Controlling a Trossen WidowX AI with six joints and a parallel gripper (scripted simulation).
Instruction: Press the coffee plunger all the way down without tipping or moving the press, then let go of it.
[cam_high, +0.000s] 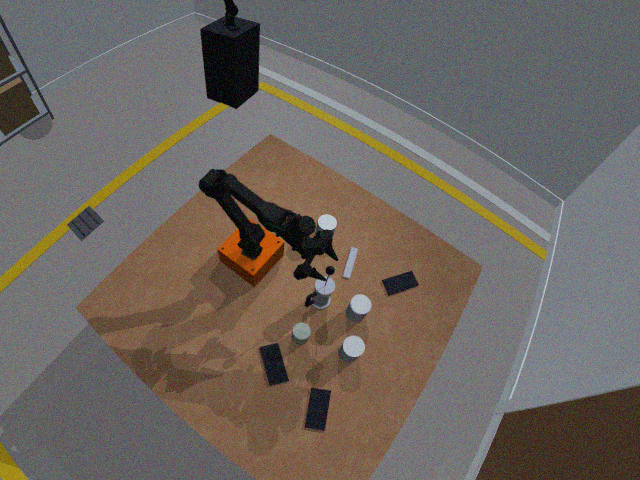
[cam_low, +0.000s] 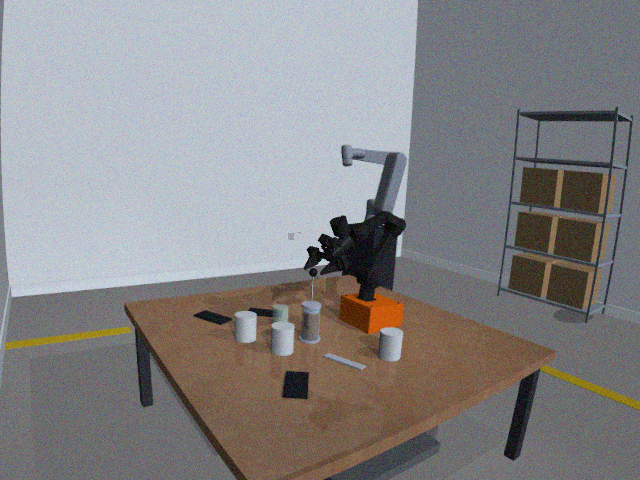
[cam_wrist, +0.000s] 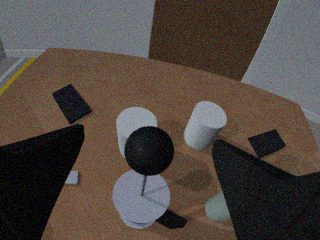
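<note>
The coffee press lies 14 cm below my gripper tip, 2 cm to the right of it and 1 cm behind it. Round my gripper tip: pale green cup 23 cm below, 17 cm to the right; then white bar 26 cm below, 21 cm to the left, 3 cm ahead.
</note>
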